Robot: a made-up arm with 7 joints. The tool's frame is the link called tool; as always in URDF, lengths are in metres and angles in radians. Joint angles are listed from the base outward.
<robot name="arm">
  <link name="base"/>
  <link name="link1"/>
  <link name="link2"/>
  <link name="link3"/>
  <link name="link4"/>
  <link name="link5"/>
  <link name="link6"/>
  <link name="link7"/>
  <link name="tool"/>
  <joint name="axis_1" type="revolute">
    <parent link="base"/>
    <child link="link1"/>
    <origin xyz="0.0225 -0.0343 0.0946" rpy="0 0 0"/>
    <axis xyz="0 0 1"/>
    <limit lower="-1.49" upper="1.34"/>
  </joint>
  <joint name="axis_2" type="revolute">
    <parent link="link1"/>
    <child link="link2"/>
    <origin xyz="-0.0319 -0.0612 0.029" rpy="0 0 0"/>
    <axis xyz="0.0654 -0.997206 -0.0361"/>
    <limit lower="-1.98" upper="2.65"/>
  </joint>
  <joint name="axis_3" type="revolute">
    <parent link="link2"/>
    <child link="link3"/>
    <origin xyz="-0.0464 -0.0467 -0.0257" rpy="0 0 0"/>
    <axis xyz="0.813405 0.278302 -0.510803"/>
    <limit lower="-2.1" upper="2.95"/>
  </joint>
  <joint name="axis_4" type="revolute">
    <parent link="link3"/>
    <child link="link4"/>
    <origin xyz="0.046 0.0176 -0.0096" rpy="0 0 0"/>
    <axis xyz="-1 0 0"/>
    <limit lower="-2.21" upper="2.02"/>
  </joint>
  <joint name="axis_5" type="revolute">
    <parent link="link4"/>
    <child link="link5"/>
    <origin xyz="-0.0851 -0.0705 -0.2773" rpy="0 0 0"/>
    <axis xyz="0 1 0"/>
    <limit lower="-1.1" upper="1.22"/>
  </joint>
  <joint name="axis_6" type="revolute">
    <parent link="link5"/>
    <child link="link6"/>
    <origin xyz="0.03 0.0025 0.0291" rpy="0 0 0"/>
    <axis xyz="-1 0 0"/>
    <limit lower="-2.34" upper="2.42"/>
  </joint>
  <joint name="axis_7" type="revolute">
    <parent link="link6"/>
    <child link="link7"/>
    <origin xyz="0.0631 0.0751 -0.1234" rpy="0 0 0"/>
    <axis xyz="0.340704 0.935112 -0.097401"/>
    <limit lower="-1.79" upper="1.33"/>
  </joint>
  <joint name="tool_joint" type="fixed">
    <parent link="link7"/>
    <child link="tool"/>
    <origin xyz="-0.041 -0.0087 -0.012" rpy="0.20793 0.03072 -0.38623"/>
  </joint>
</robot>
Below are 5 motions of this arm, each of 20 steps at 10 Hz.
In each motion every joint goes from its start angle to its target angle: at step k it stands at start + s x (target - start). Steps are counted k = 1, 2, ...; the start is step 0. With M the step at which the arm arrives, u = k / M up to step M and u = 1 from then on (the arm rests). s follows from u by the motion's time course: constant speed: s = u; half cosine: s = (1 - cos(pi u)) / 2; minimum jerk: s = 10 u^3 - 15 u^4 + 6 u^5.
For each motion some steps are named. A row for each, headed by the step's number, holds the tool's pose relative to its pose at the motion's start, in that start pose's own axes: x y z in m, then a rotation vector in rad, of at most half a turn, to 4 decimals.
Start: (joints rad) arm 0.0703 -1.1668 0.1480 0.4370 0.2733 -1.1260 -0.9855
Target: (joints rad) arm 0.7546 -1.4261 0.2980 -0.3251 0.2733 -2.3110 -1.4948
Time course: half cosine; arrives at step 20
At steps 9, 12, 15, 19, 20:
9: 0.0262 0.0880 0.0495 0.2018 -0.0468 -0.4512
12: 0.0594 0.1276 0.0777 0.2480 -0.1143 -0.7332
15: 0.0950 0.1527 0.1001 0.2608 -0.1920 -0.9835
19: 0.1219 0.1647 0.1150 0.2596 -0.2540 -1.1625
20: 0.1231 0.1651 0.1157 0.2594 -0.2568 -1.1704

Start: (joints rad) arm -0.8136 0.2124 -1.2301 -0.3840 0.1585 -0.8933 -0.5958
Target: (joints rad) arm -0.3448 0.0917 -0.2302 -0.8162 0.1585 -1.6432 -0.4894
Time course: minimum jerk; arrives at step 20
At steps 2, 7, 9, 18, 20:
2: -0.0014 0.0036 -0.0018 0.0157 0.0043 -0.0094
7: -0.0309 0.1028 -0.0257 0.4283 0.1328 -0.2554
9: -0.0415 0.1751 -0.0166 0.7356 0.2462 -0.4413
18: -0.0004 0.3219 0.1070 1.7244 0.6623 -1.1180
20: 0.0008 0.3227 0.1090 1.7381 0.6679 -1.1289

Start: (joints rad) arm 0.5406 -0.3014 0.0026 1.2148 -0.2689 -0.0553 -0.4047
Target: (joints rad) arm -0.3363 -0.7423 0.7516 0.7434 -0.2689 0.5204 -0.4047
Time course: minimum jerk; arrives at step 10
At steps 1, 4, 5, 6, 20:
1: -0.0051 0.0025 0.0026 0.0012 0.0122 -0.0053
4: -0.1532 0.1142 0.1404 0.0404 0.4555 -0.2111
5: -0.1927 0.1945 0.2529 0.0629 0.7210 -0.3426
6: -0.1866 0.2775 0.3736 0.0881 0.9889 -0.4786
20: -0.0663 0.4033 0.5613 0.1483 1.4590 -0.7203

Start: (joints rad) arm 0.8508 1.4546 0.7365 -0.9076 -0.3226 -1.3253 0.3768
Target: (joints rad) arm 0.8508 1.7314 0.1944 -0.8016 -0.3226 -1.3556 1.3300
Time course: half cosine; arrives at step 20
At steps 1, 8, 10, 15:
1: -0.0006 -0.0002 0.0008 -0.0030 0.0086 -0.0033
8: -0.0240 -0.0058 0.0477 -0.1710 0.4720 -0.1974
10: -0.0286 -0.0047 0.0704 -0.2489 0.6762 -0.2961
15: -0.0250 0.0050 0.1203 -0.4320 1.1209 -0.5505

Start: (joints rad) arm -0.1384 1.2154 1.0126 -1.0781 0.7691 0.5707 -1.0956
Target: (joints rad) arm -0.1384 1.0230 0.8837 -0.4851 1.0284 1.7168 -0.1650
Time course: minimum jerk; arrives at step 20
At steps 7, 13, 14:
7: -0.0334 -0.1140 0.0156 -0.3039 0.2893 0.2072
13: -0.0361 -0.3220 0.1450 -1.1036 0.9068 0.5353
14: -0.0295 -0.3414 0.1677 -1.2220 0.9792 0.5707

